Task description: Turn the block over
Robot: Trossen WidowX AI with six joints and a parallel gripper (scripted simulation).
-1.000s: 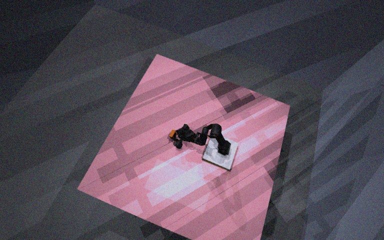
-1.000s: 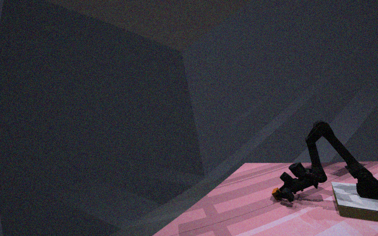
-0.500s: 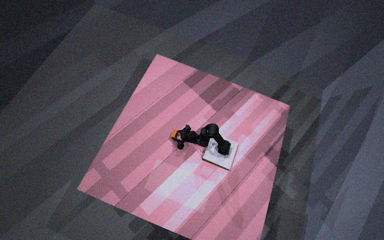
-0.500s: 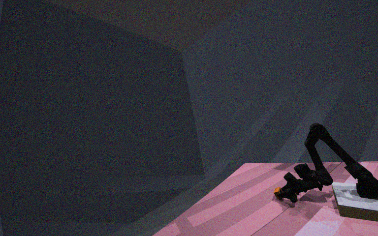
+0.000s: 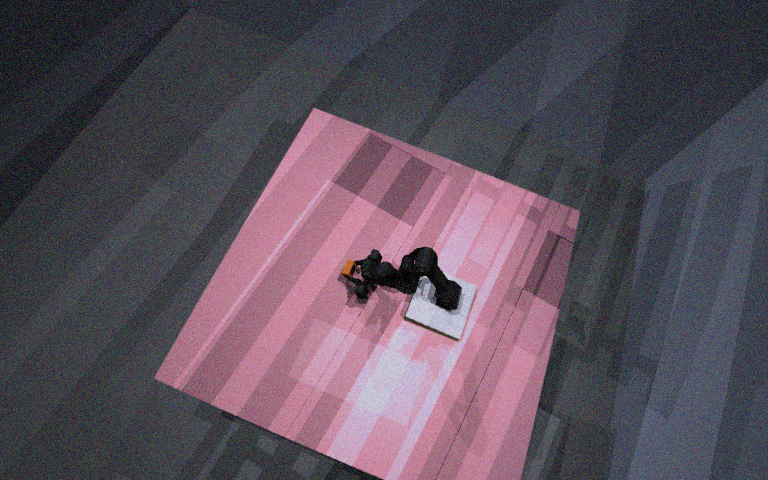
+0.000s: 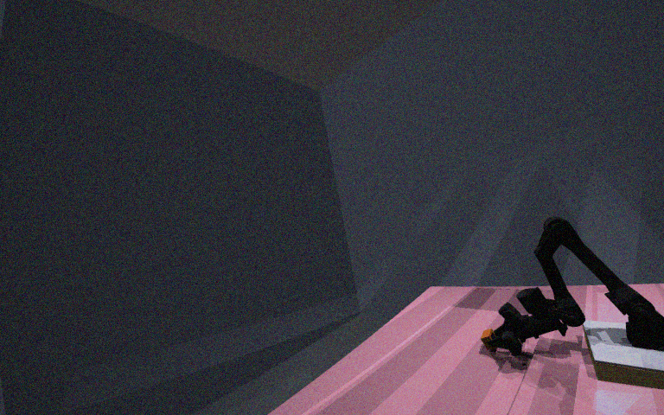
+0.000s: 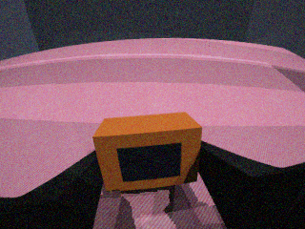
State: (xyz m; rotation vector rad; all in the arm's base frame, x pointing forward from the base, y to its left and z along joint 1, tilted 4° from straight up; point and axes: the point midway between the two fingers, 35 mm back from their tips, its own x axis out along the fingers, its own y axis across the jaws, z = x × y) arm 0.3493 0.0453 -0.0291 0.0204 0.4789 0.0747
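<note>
My gripper tip is now 1 cm past the block.
</note>
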